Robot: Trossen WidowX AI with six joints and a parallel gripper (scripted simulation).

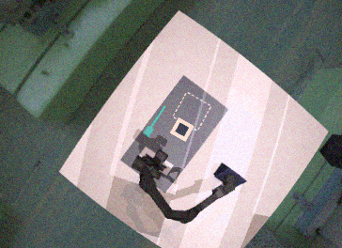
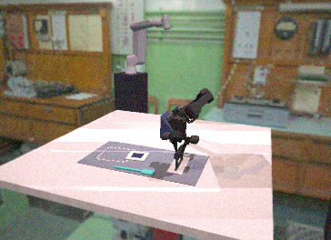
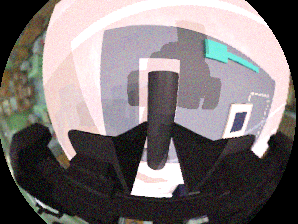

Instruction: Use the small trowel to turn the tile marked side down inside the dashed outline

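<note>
Now: gripper tip 30 mm above the small trowel and 20 mm past it. Round my gripper tip: tile: 240 mm to the right, 60 mm below, 20 mm ahead; teal trowel: 170 mm ahead, 150 mm to the right, 60 mm below; grey mat: 190 mm to the right, 80 mm below, 30 mm ahead.
</note>
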